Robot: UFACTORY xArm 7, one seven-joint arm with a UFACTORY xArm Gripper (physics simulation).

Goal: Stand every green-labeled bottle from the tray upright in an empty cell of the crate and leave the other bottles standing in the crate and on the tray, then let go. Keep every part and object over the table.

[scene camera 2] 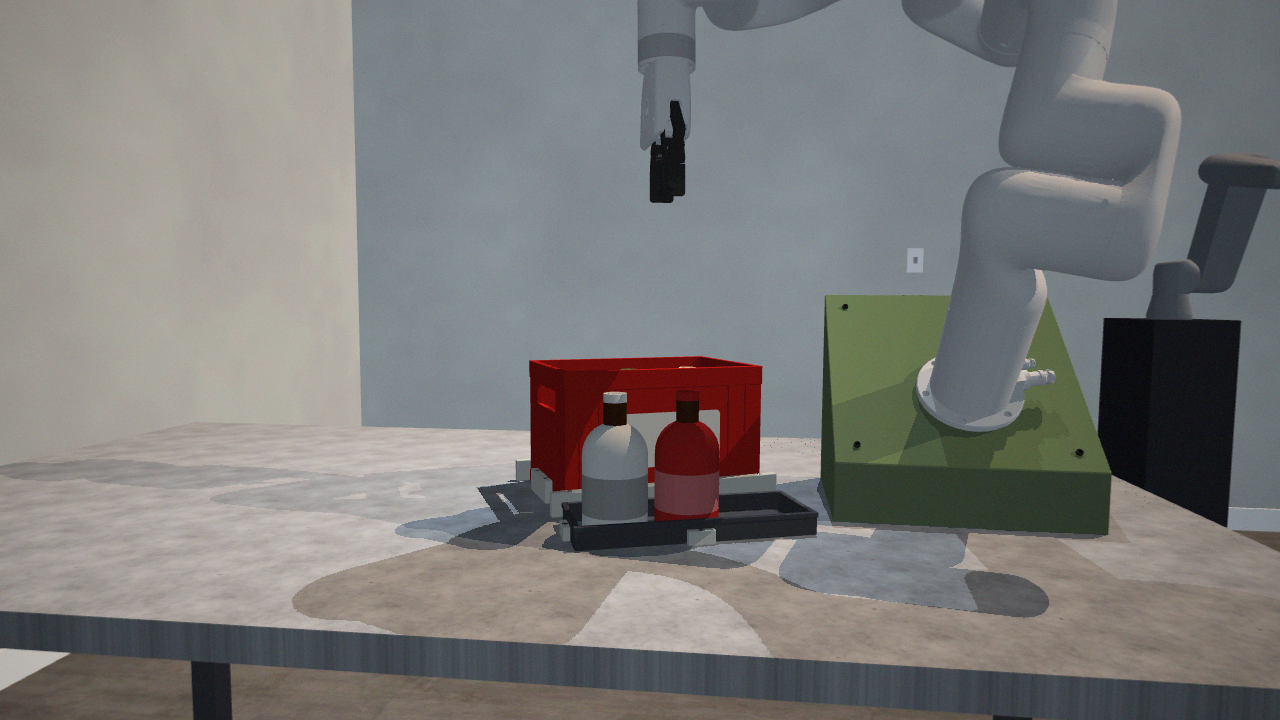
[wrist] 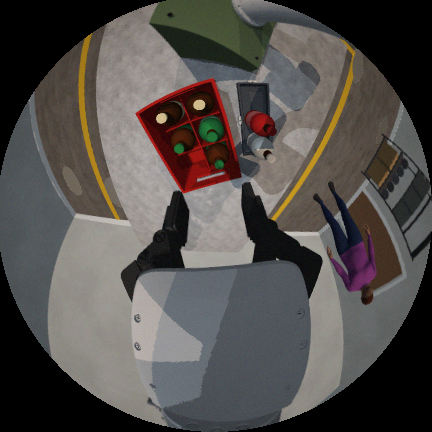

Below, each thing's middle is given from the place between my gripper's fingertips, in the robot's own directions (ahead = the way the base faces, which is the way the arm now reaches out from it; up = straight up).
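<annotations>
So you can picture it, my gripper is 16 cm to the right of the red bottle [scene camera 2: 686, 486], 2 cm past it and 31 cm above it. And there's a white bottle [scene camera 2: 614, 456] that's 18 cm to the left of my hand, 6 cm ahead of it and 31 cm below it.
</annotations>
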